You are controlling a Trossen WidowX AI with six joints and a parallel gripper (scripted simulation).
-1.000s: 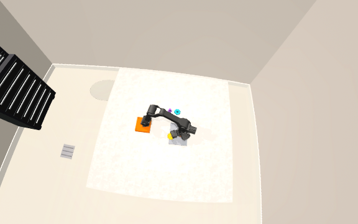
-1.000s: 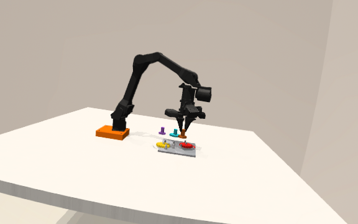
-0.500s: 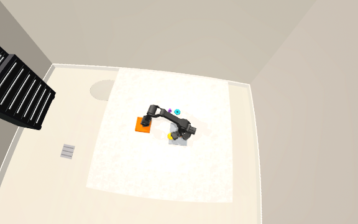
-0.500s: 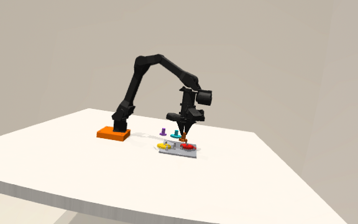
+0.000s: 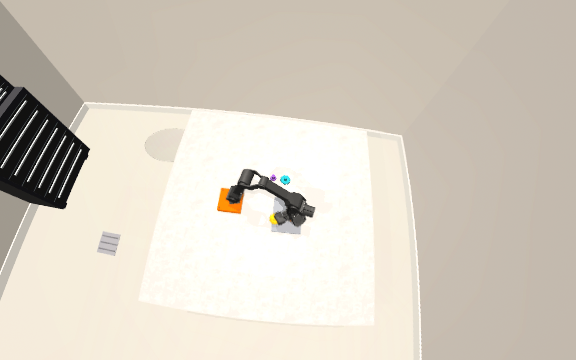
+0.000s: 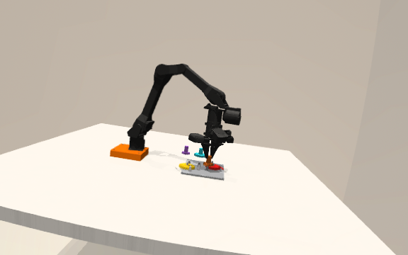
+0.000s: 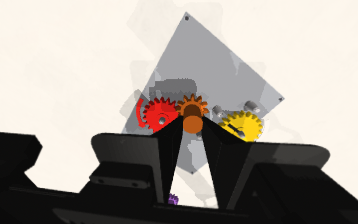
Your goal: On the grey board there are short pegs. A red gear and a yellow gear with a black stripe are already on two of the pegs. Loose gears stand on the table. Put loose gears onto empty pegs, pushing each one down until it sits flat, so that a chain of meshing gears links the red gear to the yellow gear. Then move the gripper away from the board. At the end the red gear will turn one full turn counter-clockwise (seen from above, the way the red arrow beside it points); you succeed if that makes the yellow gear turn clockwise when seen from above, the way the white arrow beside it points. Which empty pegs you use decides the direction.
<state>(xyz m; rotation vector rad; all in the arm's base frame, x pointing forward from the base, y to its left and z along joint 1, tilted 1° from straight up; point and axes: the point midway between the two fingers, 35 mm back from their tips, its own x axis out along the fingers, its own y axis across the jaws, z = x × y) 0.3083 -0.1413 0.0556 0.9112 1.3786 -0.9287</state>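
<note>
Now: gripper tip 30 mm short of the red gear, 40 mm to the right of it and 40 mm above it. Round my gripper tip: yellow gear 90 mm behind, 10 mm to the left, 40 mm below; then orange gear 10 mm below; then red arrow 70 mm ahead, 50 mm to the left, 50 mm below.
</note>
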